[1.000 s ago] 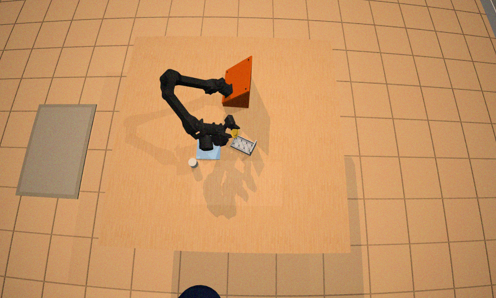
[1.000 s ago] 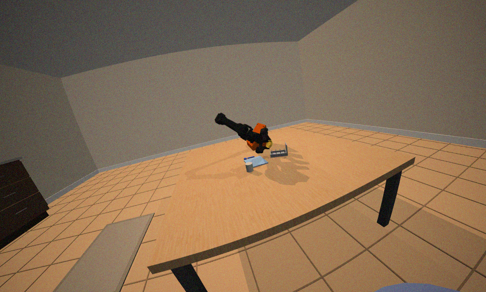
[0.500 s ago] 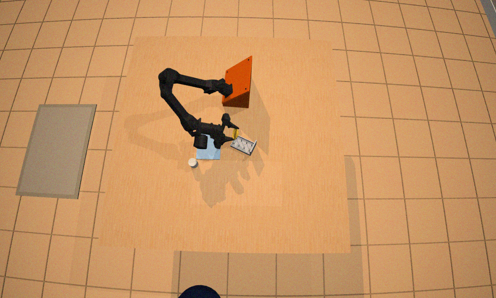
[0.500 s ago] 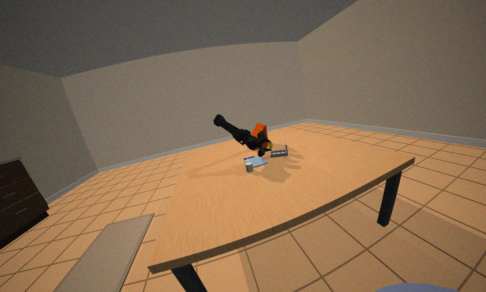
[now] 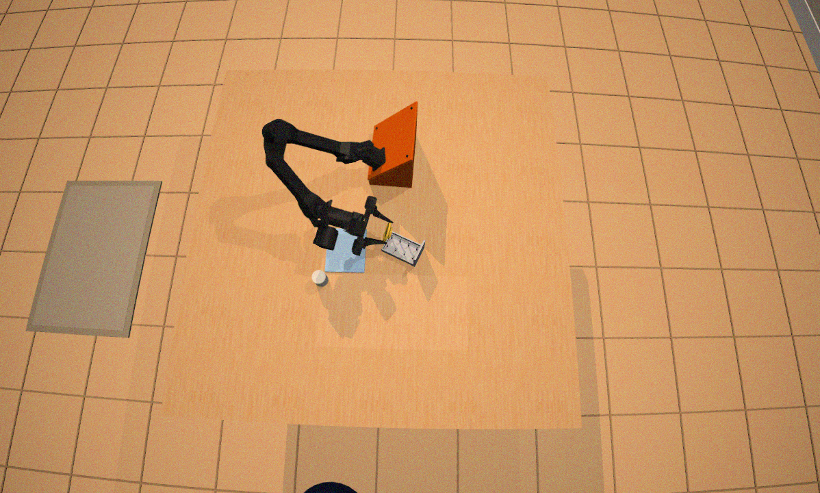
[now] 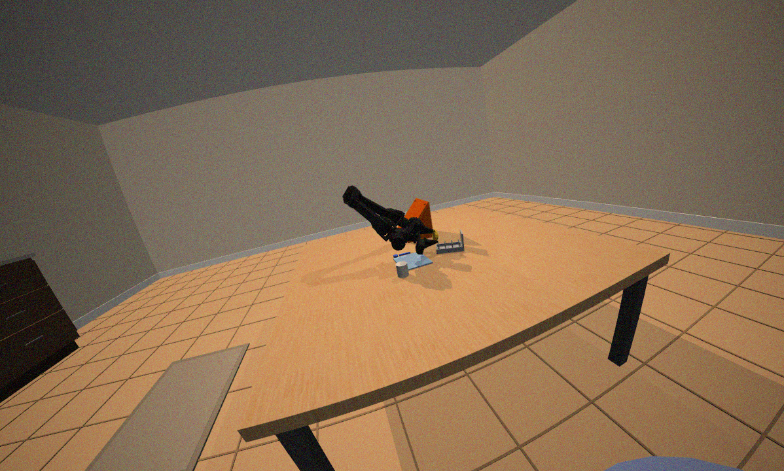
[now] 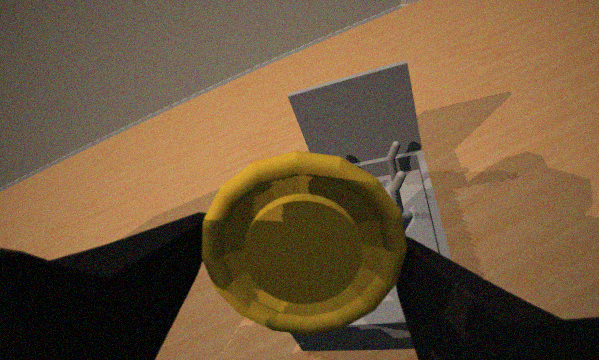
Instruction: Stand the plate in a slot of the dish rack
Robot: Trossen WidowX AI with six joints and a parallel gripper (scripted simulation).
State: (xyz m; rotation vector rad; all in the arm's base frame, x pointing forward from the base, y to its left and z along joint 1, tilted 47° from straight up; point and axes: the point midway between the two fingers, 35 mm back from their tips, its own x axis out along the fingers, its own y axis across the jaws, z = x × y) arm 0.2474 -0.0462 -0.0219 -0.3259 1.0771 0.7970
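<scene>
Right now my gripper tip is 40 mm short of the grey dish rack, 40 mm to the right of it and 40 mm above it. Also, from my gripper tip: light blue mat (20 mm ahead, 150 mm to the right, 60 mm below); then yellow plate (10 mm to the right); then blue spoon (80 mm behind, 160 mm to the right, 60 mm below).
</scene>
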